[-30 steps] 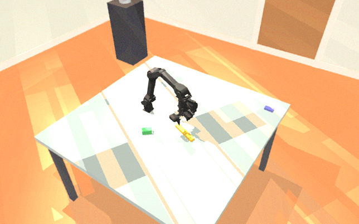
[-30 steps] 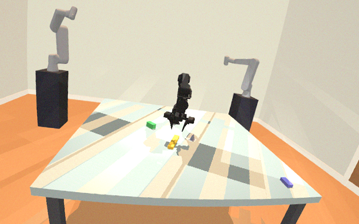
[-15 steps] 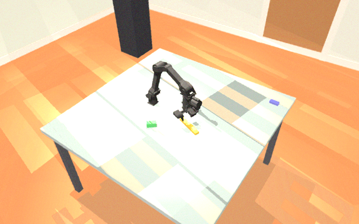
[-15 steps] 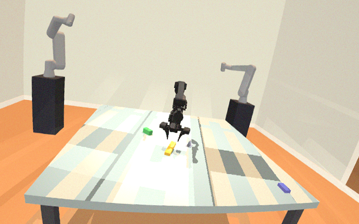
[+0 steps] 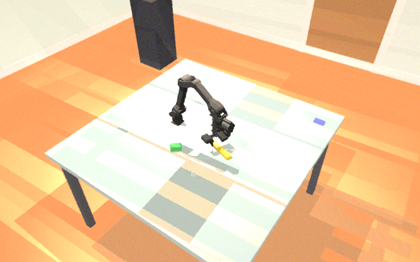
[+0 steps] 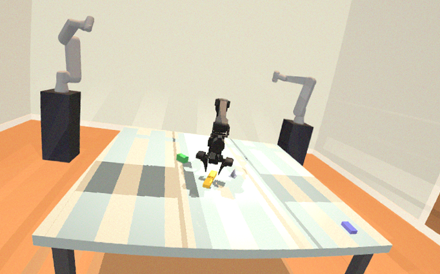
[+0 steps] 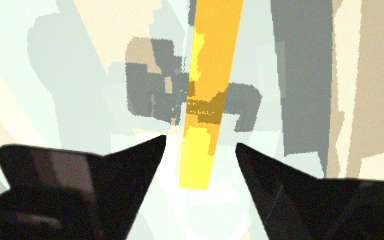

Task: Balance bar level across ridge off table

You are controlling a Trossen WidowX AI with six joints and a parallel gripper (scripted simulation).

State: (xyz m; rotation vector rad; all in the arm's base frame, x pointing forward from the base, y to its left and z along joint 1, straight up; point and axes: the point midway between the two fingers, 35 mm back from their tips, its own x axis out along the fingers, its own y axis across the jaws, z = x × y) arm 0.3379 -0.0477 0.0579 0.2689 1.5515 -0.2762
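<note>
The yellow bar is 30 mm ahead of my gripper tip, 10 mm to the right of it and 20 mm below it. Also, from my gripper tip: purple block 400 mm ahead, 550 mm to the left, 20 mm below; green block 190 mm behind, 150 mm to the right, 10 mm below.
</note>
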